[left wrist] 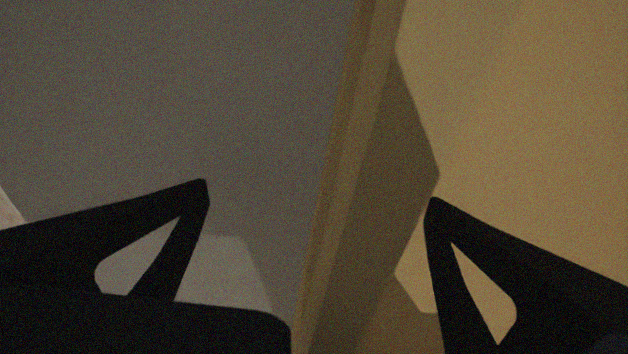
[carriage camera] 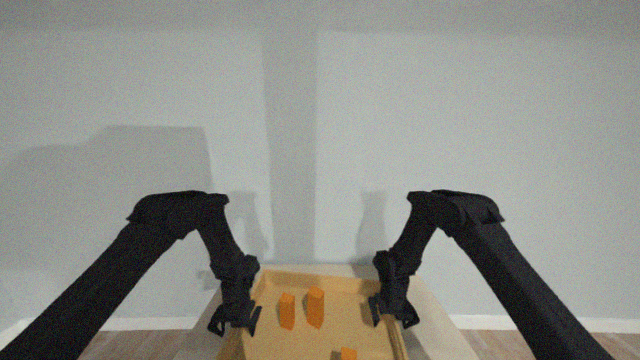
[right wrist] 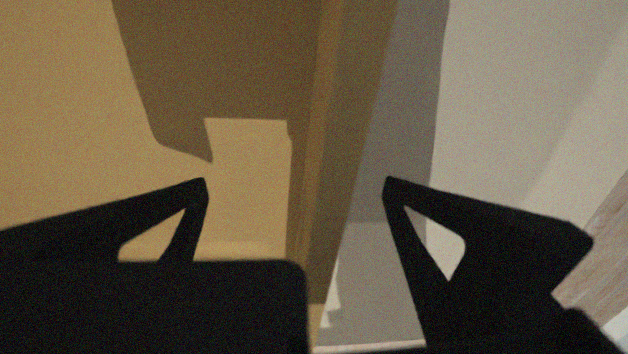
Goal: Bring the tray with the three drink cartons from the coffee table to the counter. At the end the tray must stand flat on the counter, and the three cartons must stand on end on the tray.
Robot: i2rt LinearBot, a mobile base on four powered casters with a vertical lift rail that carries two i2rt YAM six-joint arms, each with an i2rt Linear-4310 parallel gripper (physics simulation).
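Frame: origin at the left arm's base, x right, y ahead, z up, level; centimetres.
Where they show: left gripper, fingertip midpoint: (left wrist: 315, 200) (carriage camera: 238, 334); right gripper, fingertip midpoint: (carriage camera: 388, 326) (right wrist: 297, 187).
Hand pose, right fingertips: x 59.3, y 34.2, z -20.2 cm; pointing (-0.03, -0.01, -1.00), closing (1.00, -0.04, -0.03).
Note:
Things, the pixels of their top centre, and the offset from my right fingertips. "*": a spot on its surface instead. Level surfaces: height alone.
- tan tray, middle of its top: (carriage camera: 317, 320) dx -24.0, dy -1.7, dz +5.2 cm
- pale coffee table, its level: dz -2.3 cm
- third orange carton, surface spot: (carriage camera: 349, 354) * dx -16.1, dy -12.3, dz +8.9 cm
- Wooden floor, its level: dz -47.4 cm
The tan tray (carriage camera: 345, 282) (left wrist: 350, 115) (right wrist: 325, 75) lies on the pale coffee table (carriage camera: 440, 320) (left wrist: 200, 100) (right wrist: 500, 100). Two orange cartons (carriage camera: 287, 311) (carriage camera: 315, 306) stand on end in its back left part. A third orange carton (carriage camera: 349, 354) is cut off by the bottom edge of the carriage view, so its stance cannot be told. My left gripper (carriage camera: 236, 333) (left wrist: 315, 200) is open, pointing down, its fingers on either side of the tray's left wall. My right gripper (carriage camera: 392, 325) (right wrist: 297, 187) is open, its fingers on either side of the right wall. The counter does not show.
A grey wall (carriage camera: 400, 125) with shadows of the robot rises right behind the table. A white baseboard (carriage camera: 500, 324) runs along its foot. Wooden floor (carriage camera: 145, 345) (right wrist: 600, 250) shows beside the table.

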